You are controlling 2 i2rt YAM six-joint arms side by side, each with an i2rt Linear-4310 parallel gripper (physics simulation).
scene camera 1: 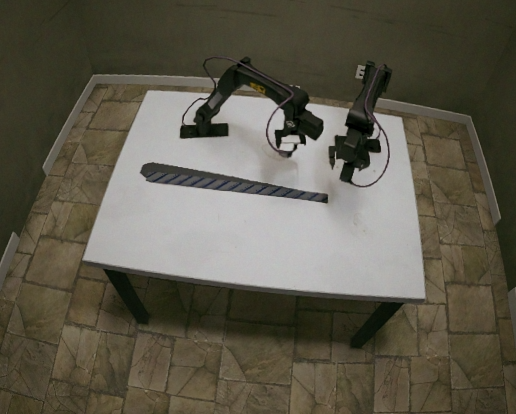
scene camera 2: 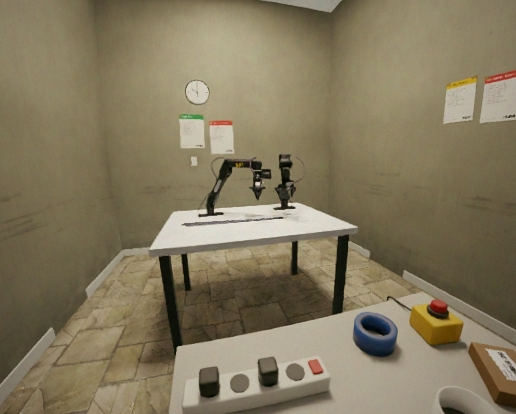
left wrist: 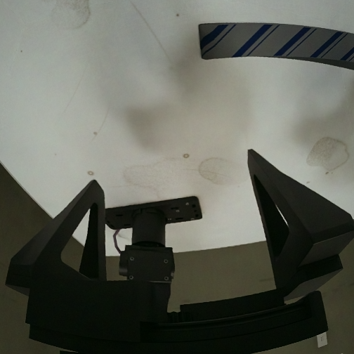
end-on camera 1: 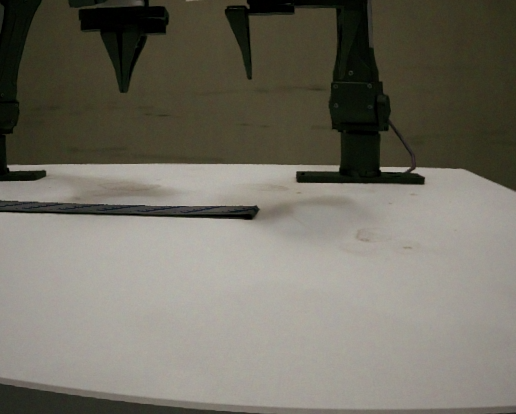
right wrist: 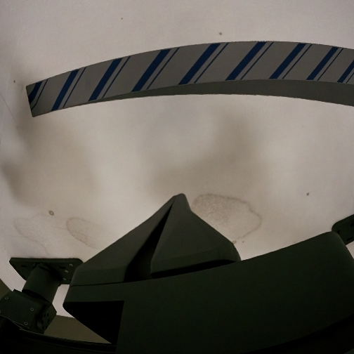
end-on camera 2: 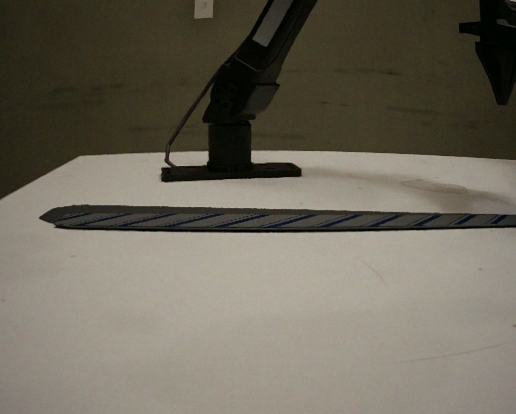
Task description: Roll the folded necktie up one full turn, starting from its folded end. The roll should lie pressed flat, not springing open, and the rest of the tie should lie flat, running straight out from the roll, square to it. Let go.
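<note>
The grey necktie with blue stripes (scene camera 1: 235, 187) (scene camera 2: 232, 221) (end-on camera 1: 125, 210) (end-on camera 2: 225, 220) (left wrist: 275, 41) (right wrist: 200, 65) lies flat and long on the table, one layer over another. Its square folded end (scene camera 1: 324, 198) (end-on camera 1: 254, 212) (left wrist: 206, 41) (right wrist: 34, 101) is unrolled and faces picture right in scene camera 1; the wide pointed end (scene camera 1: 145, 170) (end-on camera 2: 47, 216) is at the left. My left gripper (scene camera 1: 339, 168) (left wrist: 169, 171) is open and empty, above the table behind the folded end. My right gripper (scene camera 2: 258, 198) (end-on camera 1: 124, 91) (right wrist: 181, 203) is shut and empty, above the table behind the tie's middle.
The white table (scene camera 1: 250, 250) (scene camera 2: 250, 238) carries both arm bases at its back edge. In scene camera 2 a separate worktop (scene camera 2: 280, 342) in front holds a power strip (scene camera 2: 255, 387), a blue ring (scene camera 2: 375, 345), a yellow box with a red button (scene camera 2: 435, 325), a brown box and a mug.
</note>
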